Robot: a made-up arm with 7 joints.
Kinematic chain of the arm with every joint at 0, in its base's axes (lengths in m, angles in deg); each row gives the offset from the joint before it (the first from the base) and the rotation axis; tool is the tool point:
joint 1: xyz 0 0 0.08 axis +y
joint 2: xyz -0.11 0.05 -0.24 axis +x
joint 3: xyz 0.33 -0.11 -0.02 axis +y
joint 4: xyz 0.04 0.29 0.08 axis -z
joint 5: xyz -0.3 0.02 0 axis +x
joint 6: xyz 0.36 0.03 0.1 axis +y
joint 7: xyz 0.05 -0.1 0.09 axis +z
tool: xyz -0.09 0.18 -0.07
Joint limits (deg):
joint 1: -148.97..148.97
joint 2: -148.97..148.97
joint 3: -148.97..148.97
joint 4: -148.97..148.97
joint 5: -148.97..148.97
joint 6: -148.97..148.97
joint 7: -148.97..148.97
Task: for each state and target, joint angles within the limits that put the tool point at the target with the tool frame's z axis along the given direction. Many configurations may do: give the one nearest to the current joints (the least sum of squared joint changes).
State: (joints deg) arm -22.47 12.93 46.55 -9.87 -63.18 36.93 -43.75
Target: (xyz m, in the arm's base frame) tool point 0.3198 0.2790 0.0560 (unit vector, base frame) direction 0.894 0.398 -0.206
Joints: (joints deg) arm -28.32 45.77 42.65 2.03 -66.26 97.61 -52.07
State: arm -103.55 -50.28 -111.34 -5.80 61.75 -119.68 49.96
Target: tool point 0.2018 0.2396 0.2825 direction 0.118 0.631 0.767
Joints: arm -133.03 -30.44 -141.62 0.76 80.82 -148.97 46.55
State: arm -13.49 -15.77 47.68 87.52 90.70 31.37 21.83
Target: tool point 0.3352 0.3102 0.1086 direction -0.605 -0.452 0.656
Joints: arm -28.32 -18.78 60.23 106.85 72.84 61.26 31.51
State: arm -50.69 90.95 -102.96 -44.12 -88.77 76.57 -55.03
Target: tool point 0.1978 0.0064 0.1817 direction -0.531 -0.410 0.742
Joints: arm -26.08 79.53 -104.89 -54.39 -90.75 90.28 -52.88
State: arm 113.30 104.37 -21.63 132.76 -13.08 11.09 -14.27
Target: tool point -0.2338 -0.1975 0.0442 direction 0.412 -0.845 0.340
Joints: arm 147.31 101.95 -42.29 100.47 -8.69 -8.18 17.70
